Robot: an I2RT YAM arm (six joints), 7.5 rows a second.
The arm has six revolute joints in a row. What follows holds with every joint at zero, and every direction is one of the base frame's. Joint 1 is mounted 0.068 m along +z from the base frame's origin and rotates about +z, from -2.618 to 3.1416 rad. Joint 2 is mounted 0.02 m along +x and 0.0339 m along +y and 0.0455 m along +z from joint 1 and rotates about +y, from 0 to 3.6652 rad. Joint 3 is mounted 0.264 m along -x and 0.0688 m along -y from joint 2 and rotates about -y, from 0 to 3.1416 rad. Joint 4 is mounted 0.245 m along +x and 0.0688 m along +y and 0.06 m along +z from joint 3 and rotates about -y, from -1.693 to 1.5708 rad. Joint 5 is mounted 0.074 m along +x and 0.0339 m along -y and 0.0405 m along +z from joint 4 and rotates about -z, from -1.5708 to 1.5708 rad. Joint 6 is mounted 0.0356 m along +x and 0.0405 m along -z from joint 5 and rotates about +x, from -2.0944 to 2.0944 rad. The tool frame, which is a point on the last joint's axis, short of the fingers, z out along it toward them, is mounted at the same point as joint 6; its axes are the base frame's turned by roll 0, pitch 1.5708 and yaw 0 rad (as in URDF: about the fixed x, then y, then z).
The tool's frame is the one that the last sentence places.
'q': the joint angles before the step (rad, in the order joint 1, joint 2, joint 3, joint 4, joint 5, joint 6). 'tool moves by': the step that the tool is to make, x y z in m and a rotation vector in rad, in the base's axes. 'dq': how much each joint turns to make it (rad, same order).
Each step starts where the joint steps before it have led.
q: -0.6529 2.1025 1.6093 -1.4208 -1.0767 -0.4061
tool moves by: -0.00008 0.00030 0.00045 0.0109 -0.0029 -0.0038
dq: 0.0000 0.0000 0.0000 -0.0042 -0.0111 0.0001
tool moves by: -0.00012 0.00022 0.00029 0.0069 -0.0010 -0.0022
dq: 0.0000 0.0000 -0.0001 -0.0034 -0.0065 -0.0001
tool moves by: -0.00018 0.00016 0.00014 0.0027 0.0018 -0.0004
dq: 0.0000 0.0000 0.0001 -0.0031 -0.0011 0.0000
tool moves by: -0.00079 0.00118 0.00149 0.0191 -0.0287 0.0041
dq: 0.0000 0.0000 0.0000 -0.0199 -0.0290 -0.0347
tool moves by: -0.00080 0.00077 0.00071 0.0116 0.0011 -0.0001
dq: 0.0000 0.0000 0.0000 -0.0144 -0.0080 -0.0072
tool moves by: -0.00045 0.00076 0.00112 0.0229 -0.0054 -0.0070
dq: 0.0000 0.0001 0.0000 -0.0136 -0.0225 -0.0044
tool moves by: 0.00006 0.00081 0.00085 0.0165 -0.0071 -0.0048
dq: 0.0012 -0.0001 -0.0001 -0.0077 -0.0184 -0.0035
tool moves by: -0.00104 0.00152 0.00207 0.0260 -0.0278 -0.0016
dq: 0.0003 0.0000 0.0001 -0.0280 -0.0350 -0.0369
